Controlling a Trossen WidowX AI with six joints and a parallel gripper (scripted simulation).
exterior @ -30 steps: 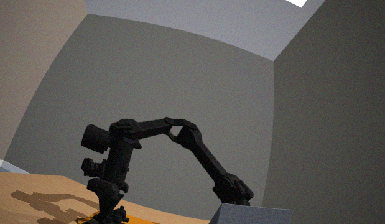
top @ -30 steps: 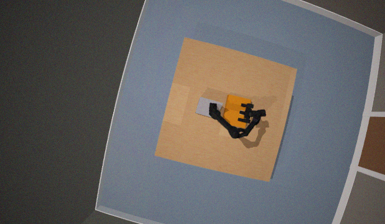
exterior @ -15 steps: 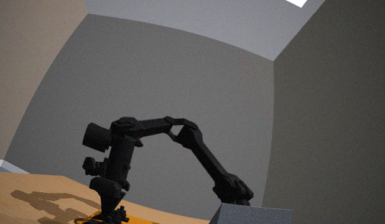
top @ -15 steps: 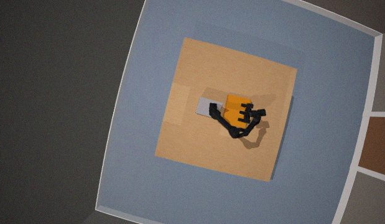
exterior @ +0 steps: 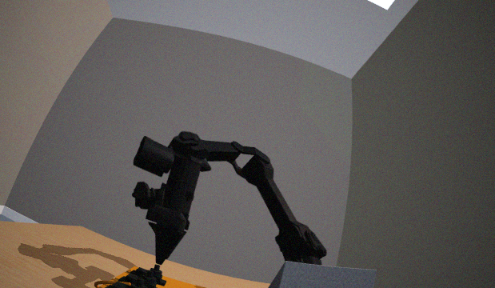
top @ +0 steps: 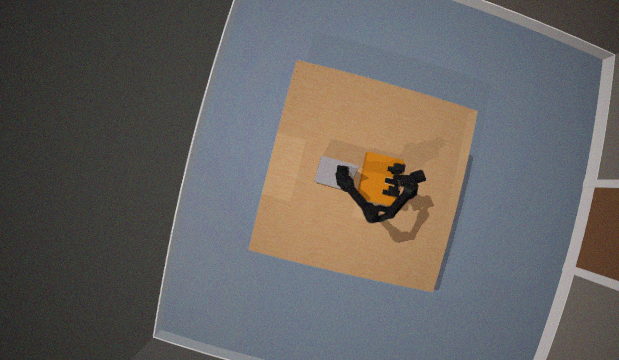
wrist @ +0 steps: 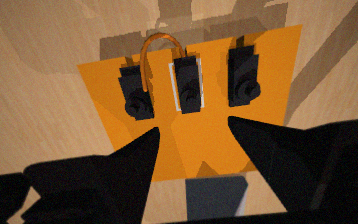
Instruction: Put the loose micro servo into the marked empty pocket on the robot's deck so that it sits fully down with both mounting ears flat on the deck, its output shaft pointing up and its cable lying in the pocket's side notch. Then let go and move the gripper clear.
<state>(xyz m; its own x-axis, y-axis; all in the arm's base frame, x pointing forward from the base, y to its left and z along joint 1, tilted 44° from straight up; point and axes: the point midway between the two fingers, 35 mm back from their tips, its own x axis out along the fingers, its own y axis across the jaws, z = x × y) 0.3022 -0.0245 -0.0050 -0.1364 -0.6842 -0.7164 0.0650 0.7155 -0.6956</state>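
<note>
Now: the orange deck 8 cm behind my gripper tip and 9 cm below it.
</note>
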